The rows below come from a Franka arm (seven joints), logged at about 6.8 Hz.
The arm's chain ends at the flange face. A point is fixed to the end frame.
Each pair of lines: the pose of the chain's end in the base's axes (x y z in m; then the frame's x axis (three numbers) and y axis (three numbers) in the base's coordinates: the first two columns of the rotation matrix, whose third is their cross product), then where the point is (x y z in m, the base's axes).
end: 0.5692 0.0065 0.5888 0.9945 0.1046 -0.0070 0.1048 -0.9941 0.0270
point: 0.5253 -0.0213 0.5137
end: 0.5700 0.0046 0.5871 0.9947 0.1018 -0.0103 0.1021 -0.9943 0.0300
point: 0.5258 -0.0233 0.5122
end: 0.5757 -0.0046 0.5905 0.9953 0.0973 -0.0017 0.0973 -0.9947 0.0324
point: 0.5321 -0.0324 0.5153
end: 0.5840 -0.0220 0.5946 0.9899 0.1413 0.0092 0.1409 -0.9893 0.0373
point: 0.5425 -0.0520 0.5190
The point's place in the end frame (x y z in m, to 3 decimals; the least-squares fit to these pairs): -0.046 0.021 0.076
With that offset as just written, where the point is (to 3 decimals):
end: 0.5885 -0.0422 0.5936 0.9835 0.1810 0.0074 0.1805 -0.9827 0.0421
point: 0.548 -0.074 0.518
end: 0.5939 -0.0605 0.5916 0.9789 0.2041 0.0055 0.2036 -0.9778 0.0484
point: 0.554 -0.094 0.516
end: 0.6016 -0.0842 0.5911 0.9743 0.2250 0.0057 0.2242 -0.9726 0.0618
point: 0.563 -0.119 0.516
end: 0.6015 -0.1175 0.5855 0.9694 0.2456 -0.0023 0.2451 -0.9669 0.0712
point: 0.563 -0.154 0.511
